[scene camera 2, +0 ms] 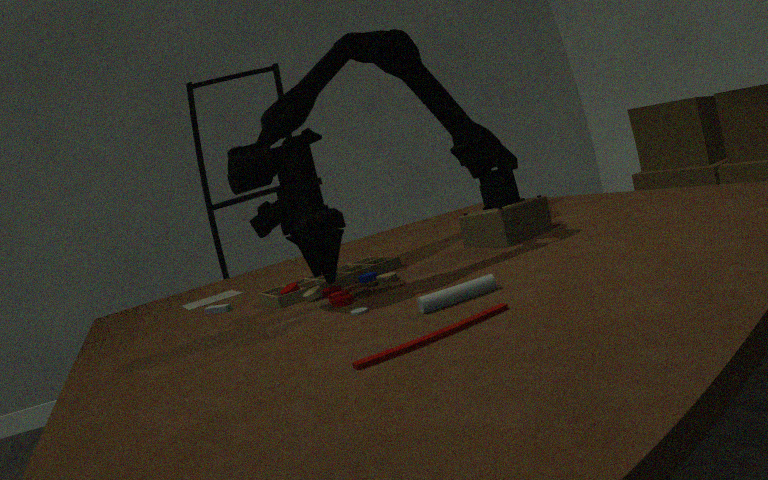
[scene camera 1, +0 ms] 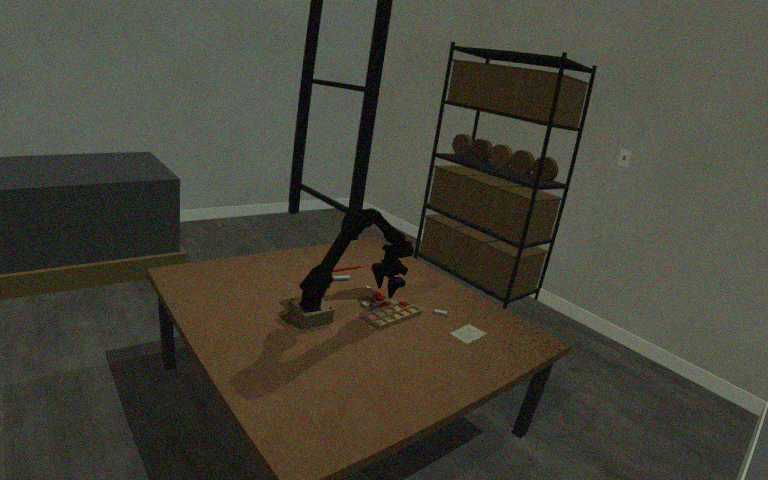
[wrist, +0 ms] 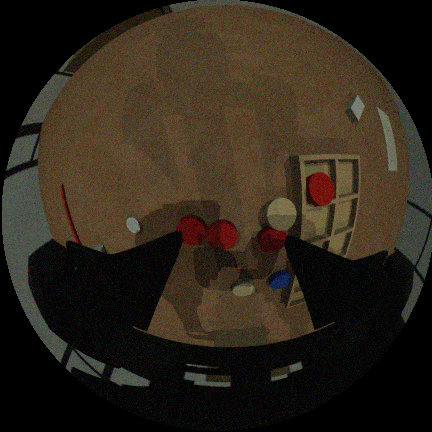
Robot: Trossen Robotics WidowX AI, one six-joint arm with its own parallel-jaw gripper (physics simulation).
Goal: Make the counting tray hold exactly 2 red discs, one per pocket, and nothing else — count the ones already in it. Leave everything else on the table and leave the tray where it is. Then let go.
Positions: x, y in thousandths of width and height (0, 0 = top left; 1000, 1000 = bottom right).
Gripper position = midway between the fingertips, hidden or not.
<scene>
The gripper (scene camera 2: 423, 582) is open and holds nothing. Also in view: a wooden counting tray (wrist: 767, 524).
The gripper is seen too in scene camera 1 (scene camera 1: 501, 611) and in the wrist view (wrist: 543, 552).
</scene>
